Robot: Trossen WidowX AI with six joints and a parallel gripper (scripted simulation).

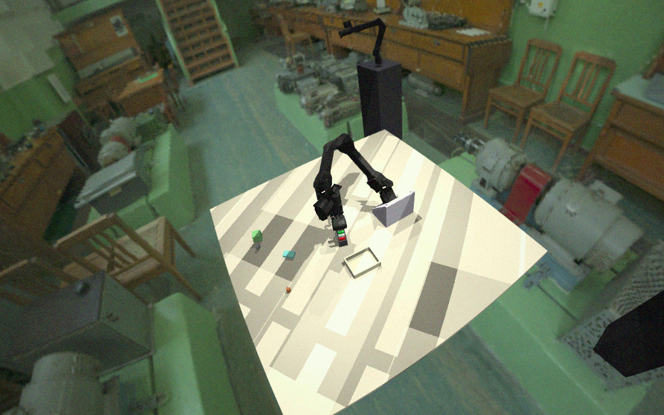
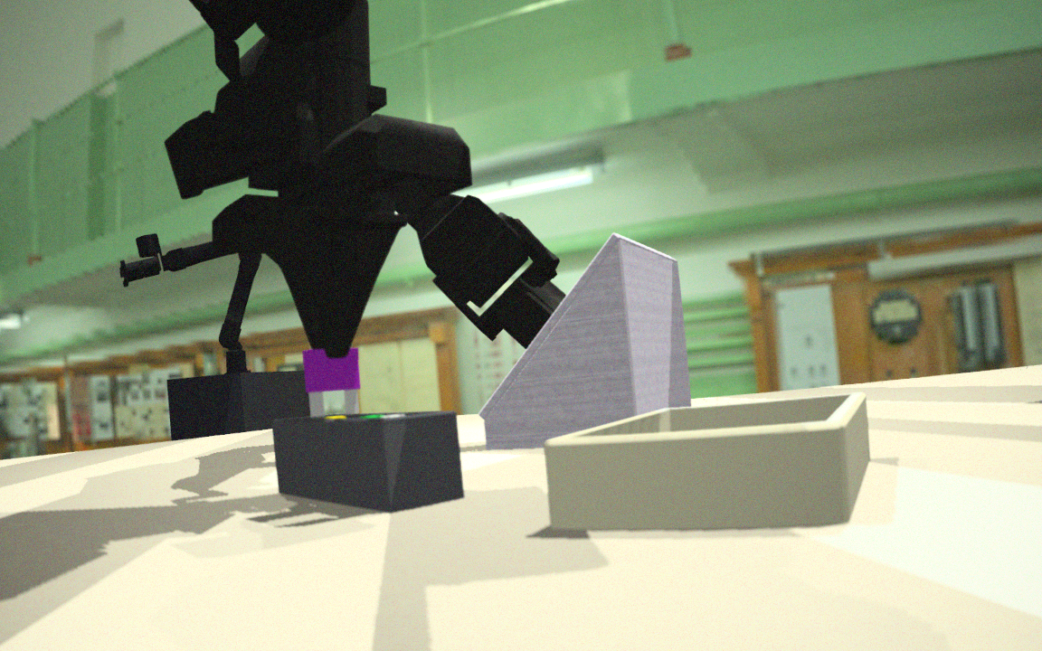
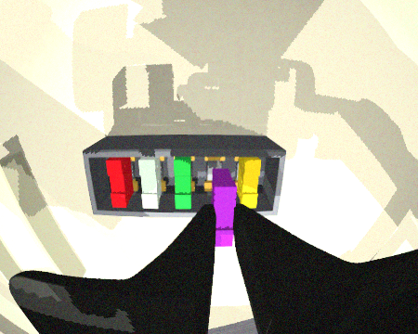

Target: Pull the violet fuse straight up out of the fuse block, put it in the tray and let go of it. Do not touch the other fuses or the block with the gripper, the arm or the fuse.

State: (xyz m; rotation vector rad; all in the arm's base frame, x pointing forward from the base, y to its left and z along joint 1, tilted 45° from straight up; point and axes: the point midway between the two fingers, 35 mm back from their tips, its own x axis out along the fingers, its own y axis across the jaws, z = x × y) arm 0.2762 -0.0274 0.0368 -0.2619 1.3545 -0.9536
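Now: gripper tip 200 mm to the right of the beige tray, 70 mm above it and 20 mm short of it. From my gripper tip the other things lie so: violet fuse (10 mm below); then teal block (260 mm ahead, 60 mm below, 50 mm to the right); then grey bit (370 mm ahead, 190 mm to the right, 60 mm below).
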